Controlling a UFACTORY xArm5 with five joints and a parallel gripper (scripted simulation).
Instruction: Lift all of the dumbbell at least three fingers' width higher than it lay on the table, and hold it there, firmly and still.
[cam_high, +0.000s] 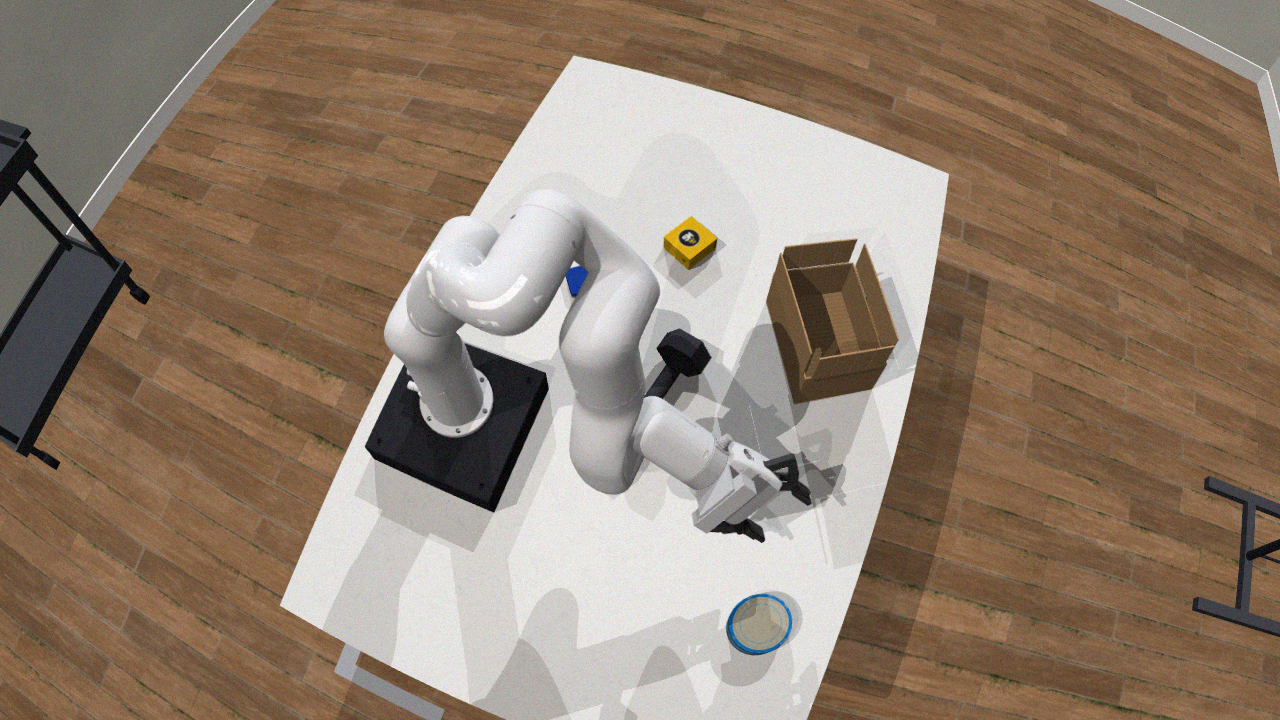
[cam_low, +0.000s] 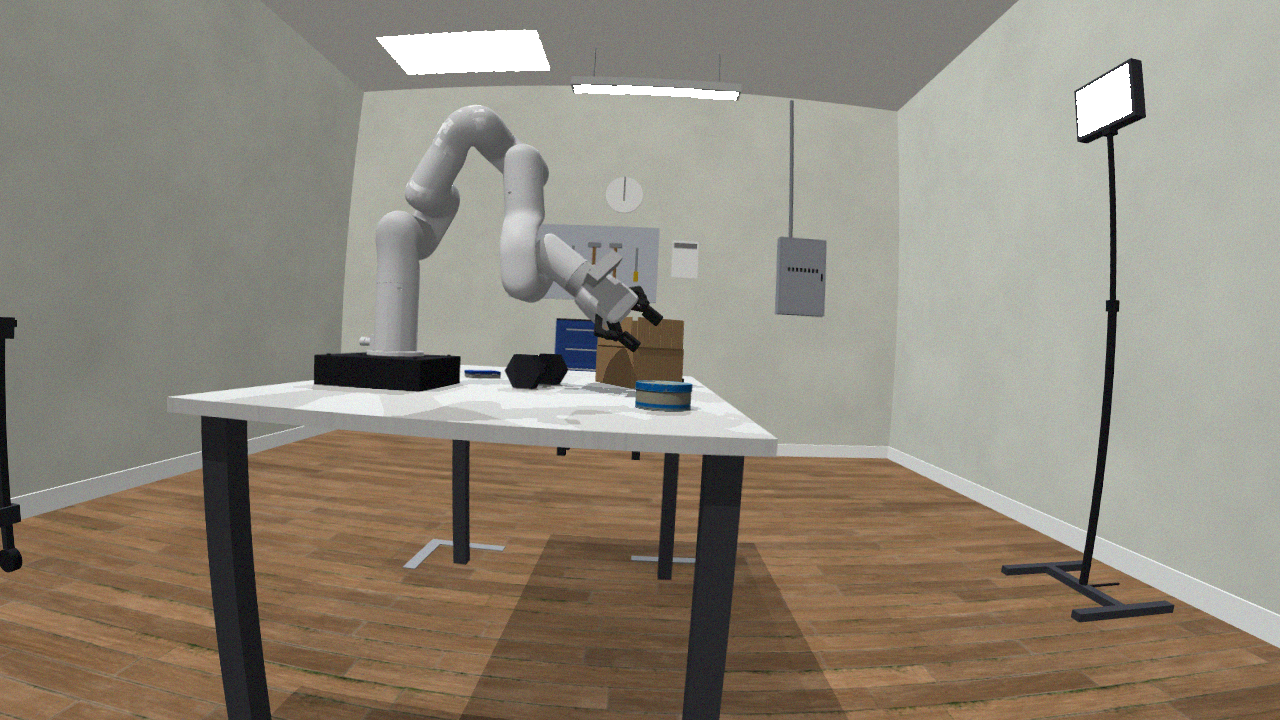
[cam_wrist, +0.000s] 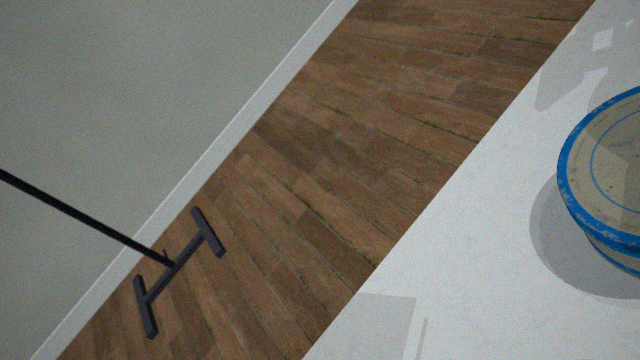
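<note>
Now: hand 250 mm past the black dumbbell, 170 mm to the right of it and 100 mm above it. The rest, counted from my hand: blue flat tin 430 mm behind, 340 mm to the left, 120 mm below.
</note>
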